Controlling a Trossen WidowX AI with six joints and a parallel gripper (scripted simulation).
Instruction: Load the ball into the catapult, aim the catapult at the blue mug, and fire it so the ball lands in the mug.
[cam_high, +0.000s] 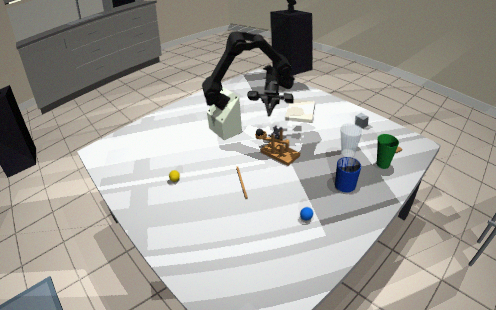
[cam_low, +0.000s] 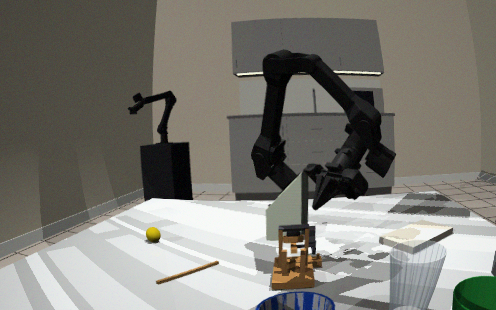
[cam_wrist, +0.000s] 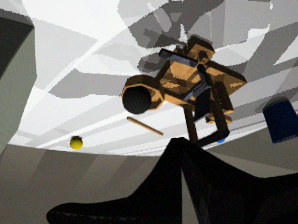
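My gripper tip is now 5 cm to the left of the black ball and 6 cm above it. Also, from my gripper tip: wooden catapult: 6 cm ahead, 1 cm to the right, 7 cm below; pale slab: 11 cm behind, 29 cm to the left, 11 cm below; wooden stick: 14 cm ahead, 24 cm to the right, 12 cm below.
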